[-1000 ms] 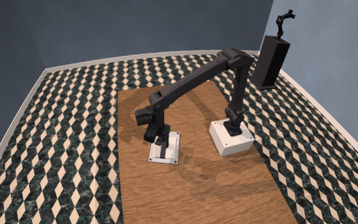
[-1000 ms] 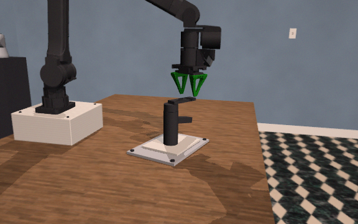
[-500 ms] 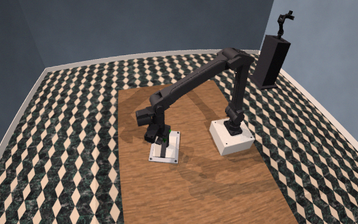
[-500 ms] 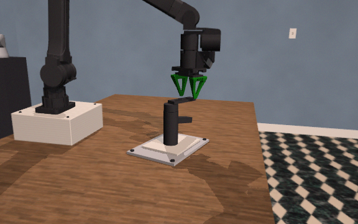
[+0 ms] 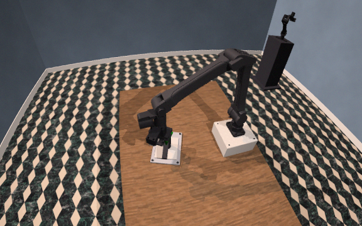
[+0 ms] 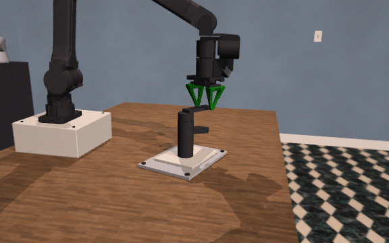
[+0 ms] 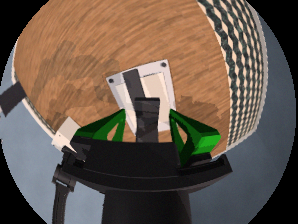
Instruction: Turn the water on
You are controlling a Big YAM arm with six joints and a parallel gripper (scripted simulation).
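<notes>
The lever lies 2 cm to the right of my hand, 2 cm behind it and 1 cm below it. Round my hand: black tap: 6 cm below, 4 cm to the right, 3 cm behind.
</notes>
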